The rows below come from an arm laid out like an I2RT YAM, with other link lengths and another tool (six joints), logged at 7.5 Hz.
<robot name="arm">
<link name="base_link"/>
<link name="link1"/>
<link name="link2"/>
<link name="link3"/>
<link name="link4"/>
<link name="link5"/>
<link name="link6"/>
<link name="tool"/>
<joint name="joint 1" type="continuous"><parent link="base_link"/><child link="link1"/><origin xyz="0 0 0.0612" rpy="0 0 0"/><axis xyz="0 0 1"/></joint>
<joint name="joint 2" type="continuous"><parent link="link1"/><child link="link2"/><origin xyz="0.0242 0.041 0.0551" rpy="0 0 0"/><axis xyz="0 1 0"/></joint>
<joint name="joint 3" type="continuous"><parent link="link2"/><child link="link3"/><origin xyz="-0.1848 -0.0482 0" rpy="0 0 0"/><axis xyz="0 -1 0"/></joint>
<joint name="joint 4" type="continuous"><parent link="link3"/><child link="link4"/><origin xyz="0.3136 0.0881 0.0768" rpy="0 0 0"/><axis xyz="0 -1 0"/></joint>
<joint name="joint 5" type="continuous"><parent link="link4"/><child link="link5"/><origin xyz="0.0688 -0.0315 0.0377" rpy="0 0 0"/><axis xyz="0 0 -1"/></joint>
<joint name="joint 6" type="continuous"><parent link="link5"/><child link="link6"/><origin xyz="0.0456 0 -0.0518" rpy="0 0 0"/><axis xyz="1 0 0"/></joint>
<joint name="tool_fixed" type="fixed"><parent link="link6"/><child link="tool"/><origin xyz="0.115 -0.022 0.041" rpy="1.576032 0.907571 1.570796"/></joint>
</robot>
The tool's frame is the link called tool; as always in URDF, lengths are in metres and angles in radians. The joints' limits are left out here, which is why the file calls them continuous.
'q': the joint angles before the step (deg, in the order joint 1, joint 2, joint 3, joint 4, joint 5, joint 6). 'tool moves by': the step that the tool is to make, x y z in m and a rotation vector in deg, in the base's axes. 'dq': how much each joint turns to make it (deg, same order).
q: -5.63 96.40 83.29 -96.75 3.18 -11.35
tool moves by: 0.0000 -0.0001 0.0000 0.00 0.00 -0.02
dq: -0.02 0.00 0.00 0.00 0.00 0.00
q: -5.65 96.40 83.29 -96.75 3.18 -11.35
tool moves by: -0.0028 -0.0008 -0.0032 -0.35 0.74 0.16
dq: 0.03 0.00 -0.71 0.00 0.44 0.02
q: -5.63 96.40 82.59 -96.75 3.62 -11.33
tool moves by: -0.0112 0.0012 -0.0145 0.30 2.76 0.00
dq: 0.00 0.01 -3.06 0.29 -0.03 -0.01
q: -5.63 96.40 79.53 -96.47 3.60 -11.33
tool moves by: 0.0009 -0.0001 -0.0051 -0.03 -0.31 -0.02
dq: 0.00 0.00 -0.85 1.16 -0.01 0.01
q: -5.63 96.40 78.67 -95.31 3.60 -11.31
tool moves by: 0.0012 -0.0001 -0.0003 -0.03 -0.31 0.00
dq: 0.00 0.00 0.00 0.31 0.00 0.00
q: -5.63 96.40 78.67 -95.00 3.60 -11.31
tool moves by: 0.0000 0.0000 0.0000 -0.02 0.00 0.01
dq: 0.01 0.00 0.00 0.00 0.02 0.01
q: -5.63 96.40 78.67 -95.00 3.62 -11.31
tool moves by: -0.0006 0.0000 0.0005 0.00 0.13 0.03
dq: 0.00 -0.04 0.02 -0.19 0.02 -0.02
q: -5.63 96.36 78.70 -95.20 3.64 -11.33
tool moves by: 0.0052 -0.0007 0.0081 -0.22 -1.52 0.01
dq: 0.00 -0.38 1.30 -0.15 0.07 0.02
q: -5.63 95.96 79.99 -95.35 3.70 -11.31
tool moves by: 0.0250 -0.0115 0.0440 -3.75 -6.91 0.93
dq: -0.02 -0.42 8.01 -1.19 3.20 0.02
